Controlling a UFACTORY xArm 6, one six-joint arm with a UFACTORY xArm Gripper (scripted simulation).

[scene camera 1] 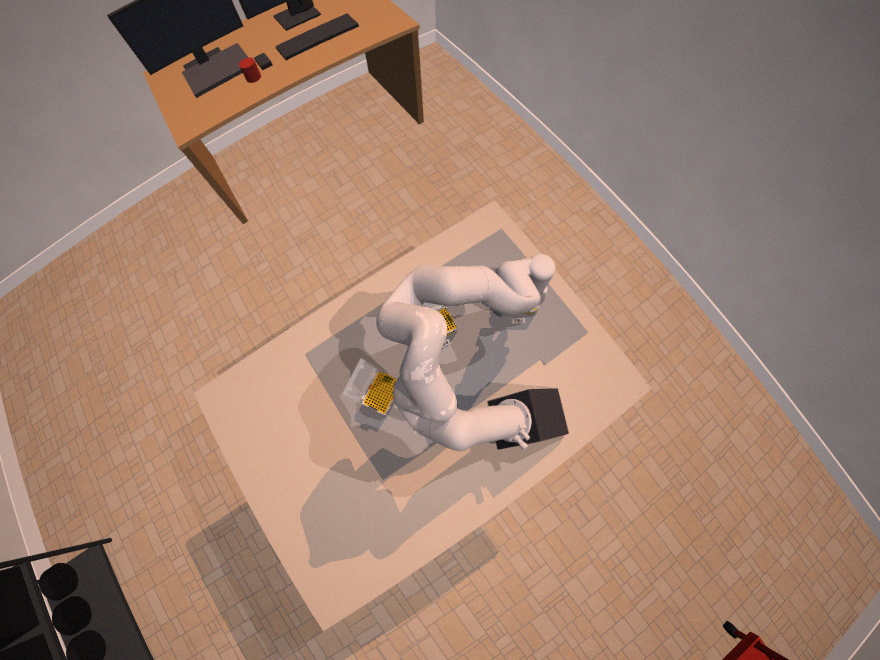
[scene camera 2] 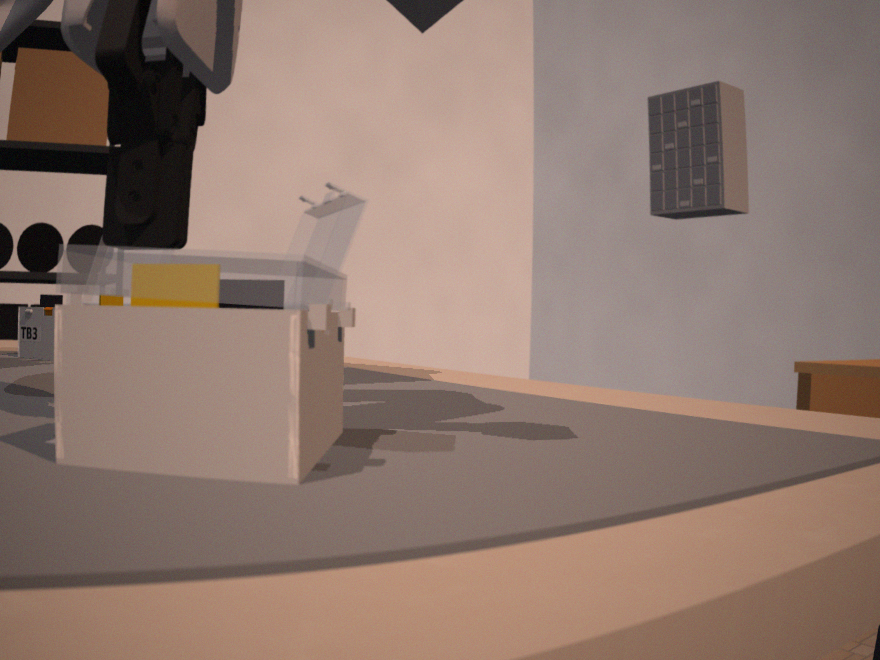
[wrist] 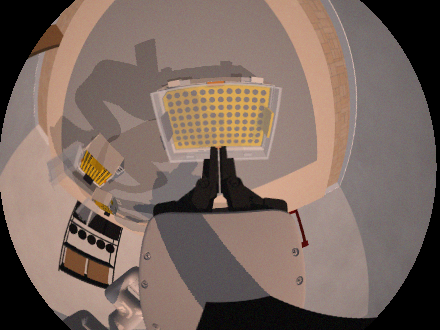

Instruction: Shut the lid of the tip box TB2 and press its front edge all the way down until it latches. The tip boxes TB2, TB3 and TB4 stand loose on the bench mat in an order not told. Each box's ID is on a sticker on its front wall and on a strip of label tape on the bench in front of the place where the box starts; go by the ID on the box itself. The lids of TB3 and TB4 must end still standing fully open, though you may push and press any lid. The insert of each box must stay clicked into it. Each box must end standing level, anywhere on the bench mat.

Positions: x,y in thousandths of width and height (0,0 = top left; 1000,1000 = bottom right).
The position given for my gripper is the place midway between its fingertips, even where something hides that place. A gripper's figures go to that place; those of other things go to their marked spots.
Labels:
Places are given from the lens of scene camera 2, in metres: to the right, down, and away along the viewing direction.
my gripper (scene camera 2: 164,377): -0.12, -0.03, 0.30
yellow insert (scene camera 2: 153,457): -0.10, -0.01, 0.25
clear lid (scene camera 2: 245,419): -0.07, -0.02, 0.24

